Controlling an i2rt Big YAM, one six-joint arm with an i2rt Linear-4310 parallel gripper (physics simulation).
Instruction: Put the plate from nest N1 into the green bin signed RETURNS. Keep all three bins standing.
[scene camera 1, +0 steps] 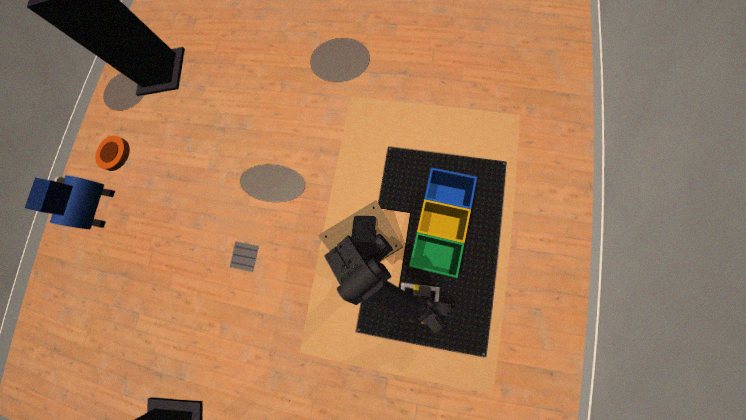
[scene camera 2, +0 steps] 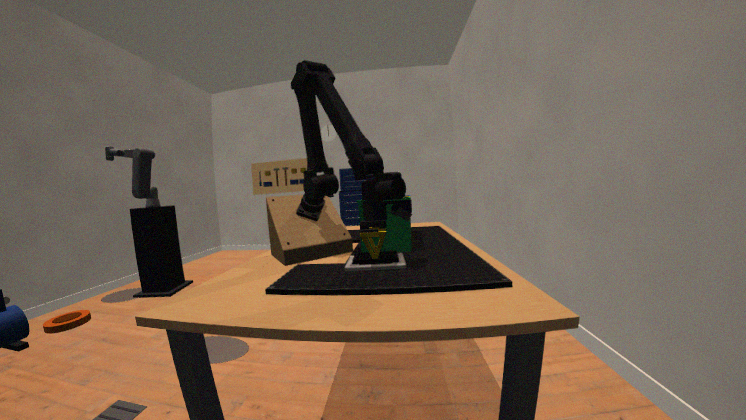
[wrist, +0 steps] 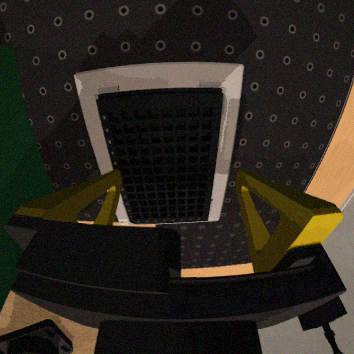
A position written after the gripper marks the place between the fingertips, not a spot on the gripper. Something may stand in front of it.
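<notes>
From scene camera 2 you'd get the gripper [scene camera 2: 375,255]. At the wrist there's a light grey nest [wrist: 181,73] and a plate [wrist: 164,141], and you'd see the gripper [wrist: 177,175] there as well.
</notes>
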